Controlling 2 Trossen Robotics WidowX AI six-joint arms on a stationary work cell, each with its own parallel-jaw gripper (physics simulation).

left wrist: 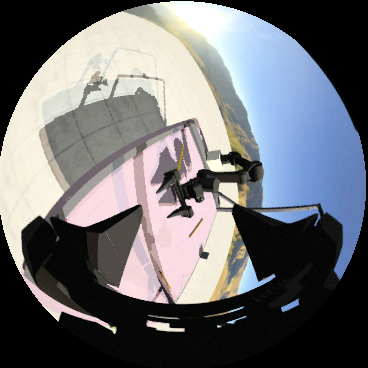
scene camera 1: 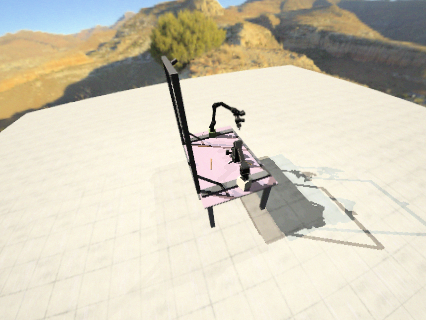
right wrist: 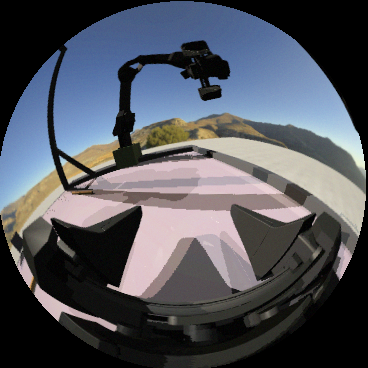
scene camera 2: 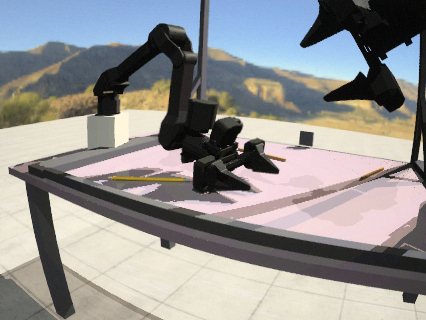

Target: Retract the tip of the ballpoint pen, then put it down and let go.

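Where they show: left gripper, fingertip midpoint: (left wrist: 188,209) (scene camera 1: 239,129) (right wrist: 214,71) (scene camera 2: 312,71); right gripper, fingertip midpoint: (left wrist: 161,205) (right wrist: 186,210) (scene camera 2: 265,179); left arm's base, link origin: (scene camera 1: 212,130) (right wrist: 125,145); right arm's base, link origin: (left wrist: 221,159) (scene camera 1: 244,177) (scene camera 2: 107,114).
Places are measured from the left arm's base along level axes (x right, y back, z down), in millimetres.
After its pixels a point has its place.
Observation:
The ballpoint pen does not show; the right gripper may hide it in scene camera 2. My right gripper (scene camera 2: 263,180) {x -224, y -388, z 55 mm} (left wrist: 161,205) {x -224, y -388, z 55 mm} (right wrist: 186,210) {x -224, y -388, z 55 mm} is open, low over the pink table top (scene camera 2: 310,222) {x -285, y -257, z 84 mm}, with its fingers spread wide and nothing between them. In scene camera 2 one finger is beside the end of a yellow pencil (scene camera 2: 150,178) {x -333, y -592, z 78 mm}. My left gripper (scene camera 1: 242,120) (scene camera 2: 314,72) {x -320, y -261, z -144 mm} (right wrist: 214,70) {x -320, y -261, z -144 mm} is open and empty, held high above the table.
A brown pencil (scene camera 2: 277,157) {x 46, y -518, z 78 mm} (left wrist: 196,228) {x 50, y -564, z 78 mm} lies beyond the right gripper in scene camera 2. An orange pencil (scene camera 2: 372,173) {x 108, y -237, z 79 mm} (left wrist: 165,280) {x 107, y -239, z 78 mm} (right wrist: 82,191) {x 95, y -243, z 77 mm} lies near the frame post at the table's edge. A small dark block (scene camera 2: 306,138) {x 295, y -543, z 51 mm} (left wrist: 204,254) {x 295, y -546, z 50 mm} shows past the table edge.

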